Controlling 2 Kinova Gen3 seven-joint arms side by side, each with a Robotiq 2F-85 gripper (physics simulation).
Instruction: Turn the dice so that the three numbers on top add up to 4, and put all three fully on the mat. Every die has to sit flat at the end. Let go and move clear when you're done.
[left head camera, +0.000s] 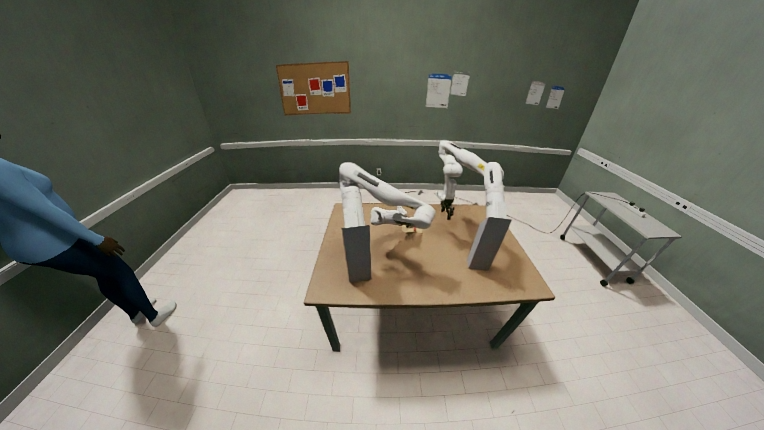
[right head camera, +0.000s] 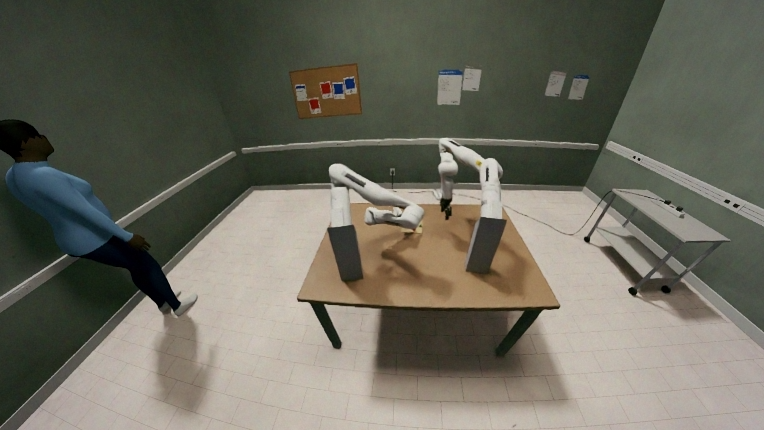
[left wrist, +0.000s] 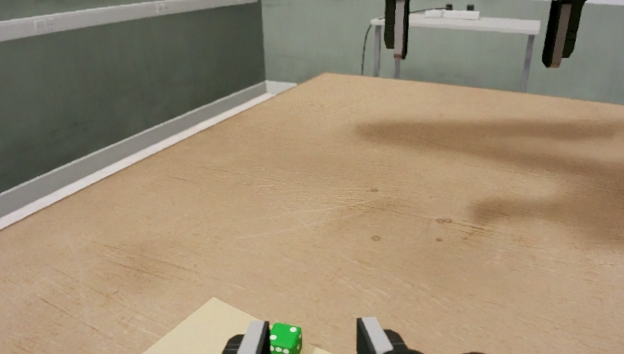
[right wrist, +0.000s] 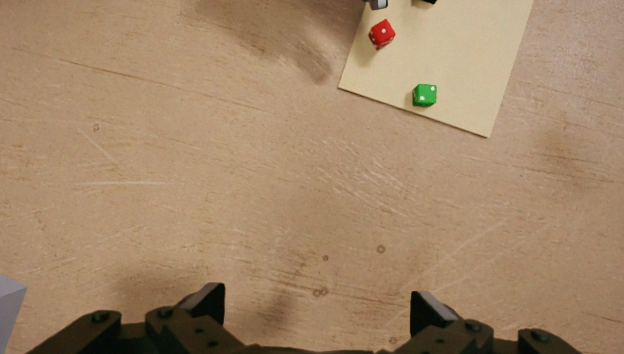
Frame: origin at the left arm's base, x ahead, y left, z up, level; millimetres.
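Seen in the pictures: left gripper, fingertip midpoint: (left wrist: 313, 344) (right wrist: 406, 1); right gripper, fingertip midpoint: (left head camera: 445, 215) (right head camera: 444, 215) (left wrist: 473, 60) (right wrist: 317, 308); left arm's base at its link origin: (left head camera: 355, 230) (right head camera: 342, 229); right arm's base at its link origin: (left head camera: 495, 221) (right head camera: 490, 222).
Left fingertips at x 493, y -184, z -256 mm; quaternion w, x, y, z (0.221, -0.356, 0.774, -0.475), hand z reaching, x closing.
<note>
Offsets run from my left fingertips to a thing's top centre. "*": to the spot under its first point. Level surfaces: height alone.
The mat @(dz -67, dx +36, dy +28 mm) (right wrist: 460, 50) (left wrist: 210, 325) is pale yellow. The red die @(dz -51, dx -6, dy -2 mm) (right wrist: 382, 34), one pip up, is near its left edge in the right wrist view. The green die @(dz -51, dx +53, dy -25 mm) (right wrist: 424, 95) (left wrist: 285, 338), two pips up, sits flat near its front edge. A dark object @(* dz -65, dx +11, dy +48 mm) (right wrist: 427, 1) is cut off at the top; I cannot tell whether it is the third die. My left gripper (left wrist: 314, 327) is open and empty, beyond the red die at the top of the right wrist view. My right gripper (right wrist: 317, 308) (left wrist: 473, 60) (left head camera: 449, 213) (right head camera: 447, 213) is open and empty above the table.
Both arms stand on grey blocks on the wooden table @(dz -71 mm) (left head camera: 427, 288) (right head camera: 427, 291). The left arm largely hides the mat in the head views. A person (left head camera: 48, 213) (right head camera: 69, 213) stands at the left, and a grey cart is at the right.
</note>
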